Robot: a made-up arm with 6 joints.
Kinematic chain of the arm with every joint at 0, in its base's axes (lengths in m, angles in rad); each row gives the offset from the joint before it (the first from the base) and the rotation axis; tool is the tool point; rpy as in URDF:
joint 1: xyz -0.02 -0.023 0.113 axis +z
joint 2: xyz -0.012 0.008 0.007 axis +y
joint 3: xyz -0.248 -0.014 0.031 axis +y
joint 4: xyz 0.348 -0.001 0.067 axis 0.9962 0 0.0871
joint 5: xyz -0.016 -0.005 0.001 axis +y
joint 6: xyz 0.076 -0.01 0.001 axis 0.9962 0 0.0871
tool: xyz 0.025 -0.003 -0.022 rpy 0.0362 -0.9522 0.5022
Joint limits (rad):
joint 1: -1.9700..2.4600
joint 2: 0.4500..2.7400
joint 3: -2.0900..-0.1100
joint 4: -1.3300..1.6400
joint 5: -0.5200..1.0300
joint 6: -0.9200..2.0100
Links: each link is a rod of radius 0.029 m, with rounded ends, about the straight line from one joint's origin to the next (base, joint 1, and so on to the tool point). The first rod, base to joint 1, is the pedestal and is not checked.
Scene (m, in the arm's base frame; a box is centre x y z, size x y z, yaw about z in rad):
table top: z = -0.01
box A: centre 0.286 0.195 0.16 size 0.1 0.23 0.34 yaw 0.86
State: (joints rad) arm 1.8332 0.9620 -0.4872 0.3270 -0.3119 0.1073
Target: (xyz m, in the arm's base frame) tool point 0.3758 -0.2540 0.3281
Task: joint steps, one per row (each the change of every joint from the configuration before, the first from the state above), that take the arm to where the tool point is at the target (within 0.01 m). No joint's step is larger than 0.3 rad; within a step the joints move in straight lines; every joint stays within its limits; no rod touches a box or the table.
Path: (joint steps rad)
1: -0.2497 -0.1024 -0.1389 -0.0429 0.0060 -0.0004
2: -0.2498 -0.1024 -0.1390 -0.0430 0.0059 -0.0004
3: -0.2497 -0.1024 -0.1389 -0.0429 0.0060 -0.0004
4: -0.2498 -0.1024 -0.1389 -0.0430 0.0060 -0.0004
5: -0.2497 -0.1024 -0.1390 -0.0429 0.0060 -0.0005
6: -0.2603 0.2796 -0.0213 0.0619 -0.0595 -0.0256
7: -0.2603 0.2796 -0.0213 0.0619 -0.0595 -0.0256
8: -0.2602 0.2796 -0.0213 0.0619 -0.0595 -0.0255
9: -0.2603 0.2796 -0.0213 0.0619 -0.0595 -0.0256

